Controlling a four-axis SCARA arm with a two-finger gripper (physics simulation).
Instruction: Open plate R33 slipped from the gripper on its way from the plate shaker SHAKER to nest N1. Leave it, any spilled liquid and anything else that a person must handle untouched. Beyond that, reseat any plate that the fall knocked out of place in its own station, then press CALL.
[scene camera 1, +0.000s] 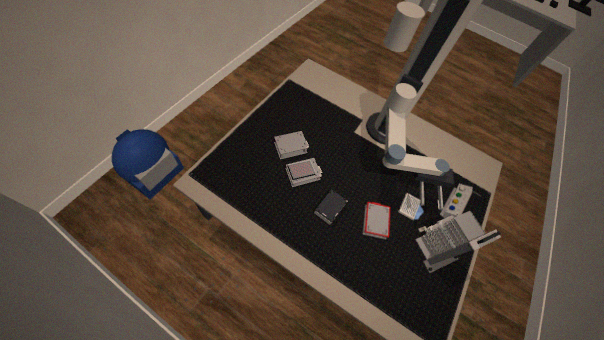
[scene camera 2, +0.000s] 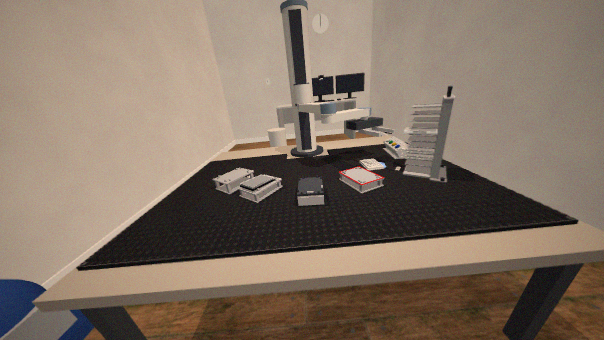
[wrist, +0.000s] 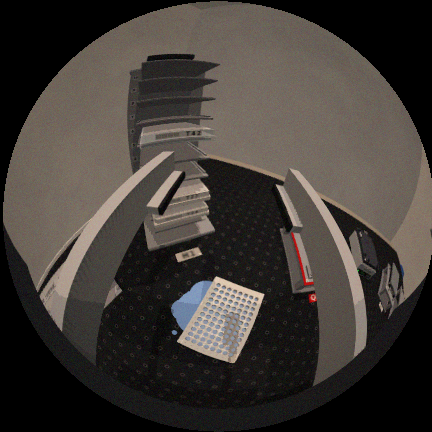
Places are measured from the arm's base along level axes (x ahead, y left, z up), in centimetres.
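Pixels of known places: gripper, fingertip midpoint: (scene camera 1: 431, 206) (scene camera 2: 386, 133) (wrist: 230, 168); arm's base, origin of the base link: (scene camera 1: 384, 129) (scene camera 2: 307, 151).
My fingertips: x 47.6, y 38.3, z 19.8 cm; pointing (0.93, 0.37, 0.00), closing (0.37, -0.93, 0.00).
Note:
For each thing: its top centre in the pictures, then the offset to it from my fingertips. "*": a spot on its surface instead.
- Plate R33, middle of its top: (wrist: 224, 319) (scene camera 1: 410, 205) (scene camera 2: 371, 163) dz -17.1, dx -5.8, dy -4.8 cm
- blue spilled liquid, middle of its top: (wrist: 206, 311) (scene camera 1: 414, 209) dz -18.4, dx -5.7, dy -1.9 cm
- Plate T42, middle of its top: (wrist: 169, 125) (scene camera 1: 453, 230) (scene camera 2: 420, 129) dz +1.9, dx +6.3, dy +12.2 cm
- button panel, middle of its top: (scene camera 1: 463, 199) (scene camera 2: 396, 139) dz -10.1, dx -22.0, dy +16.6 cm
- Red-outlined station QR1, middle of its top: (wrist: 318, 244) (scene camera 2: 360, 173) (scene camera 1: 378, 218) dz -13.9, dx +13.0, dy -16.8 cm
- dark-topped device, surface spot: (scene camera 2: 311, 187) (scene camera 1: 330, 209) * dz -13.0, dx +23.4, dy -39.4 cm
- station with a pinkish plate, surface spot: (scene camera 1: 303, 170) * dz -12.1, dx +13.5, dy -61.8 cm
- pale station, middle of its top: (scene camera 2: 233, 173) (scene camera 1: 291, 141) dz -11.8, dx +2.0, dy -77.5 cm
Plate R33 (scene camera 1: 410, 206) (scene camera 2: 371, 163) (wrist: 222, 320), white with many wells, lies on the black mat, partly over blue spilled liquid (scene camera 1: 419, 214) (wrist: 192, 302). My gripper (scene camera 1: 432, 206) (wrist: 230, 168) is above the mat near plate R33, its fingers drawn in with a gap and nothing between them. Plate T42 (scene camera 2: 421, 131) (wrist: 177, 134) is in the shelf rack (scene camera 2: 445, 135) (wrist: 134, 112) and seems to jut out in scene camera 2. The button panel (scene camera 1: 457, 200) (scene camera 2: 394, 146) has green, yellow and blue buttons; its lettering is unreadable. I cannot tell which device is SHAKER.
Red-outlined station QR1 (scene camera 1: 377, 220) (scene camera 2: 361, 176) stands near plate R33. A dark-topped device (scene camera 1: 331, 205) (scene camera 2: 311, 187), a station with a pinkish plate (scene camera 1: 303, 170) and a pale station (scene camera 1: 291, 143) (scene camera 2: 234, 177) stand farther off. A blue bin (scene camera 1: 137, 152) is on the floor.

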